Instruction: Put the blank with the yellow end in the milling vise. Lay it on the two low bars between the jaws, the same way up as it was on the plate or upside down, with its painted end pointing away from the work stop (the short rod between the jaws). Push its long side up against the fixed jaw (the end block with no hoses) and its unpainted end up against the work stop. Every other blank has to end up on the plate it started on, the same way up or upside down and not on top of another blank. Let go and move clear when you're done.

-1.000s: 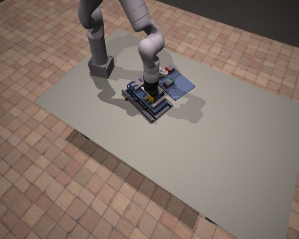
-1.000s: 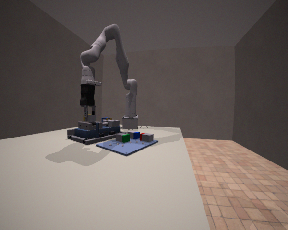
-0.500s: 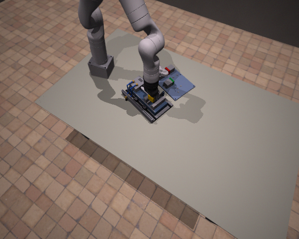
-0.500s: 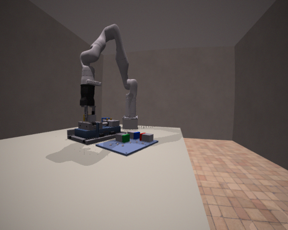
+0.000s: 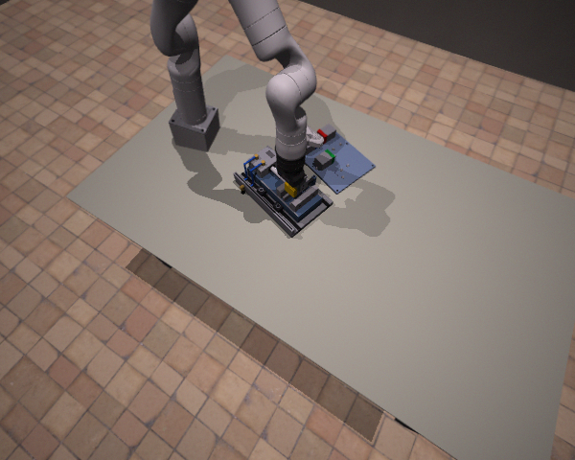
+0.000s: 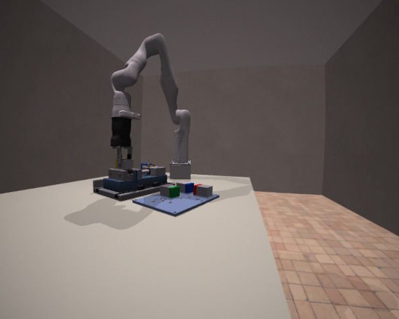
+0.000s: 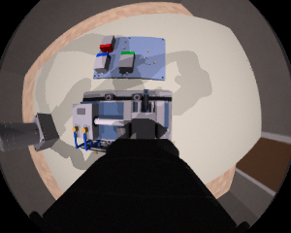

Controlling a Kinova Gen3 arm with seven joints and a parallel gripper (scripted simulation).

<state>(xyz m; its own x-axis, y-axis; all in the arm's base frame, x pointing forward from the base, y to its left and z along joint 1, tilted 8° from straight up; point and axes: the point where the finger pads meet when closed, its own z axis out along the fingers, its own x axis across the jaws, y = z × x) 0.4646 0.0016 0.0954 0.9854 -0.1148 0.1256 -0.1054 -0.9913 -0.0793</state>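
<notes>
The yellow-ended blank lies 20 mm below my hand. Round my hand: green-ended blank: 30 mm behind, 200 mm to the left, 110 mm below; then fixed jaw: 40 mm ahead, 60 mm below; then milling vise: 60 mm behind, 10 mm to the left, 100 mm below.
</notes>
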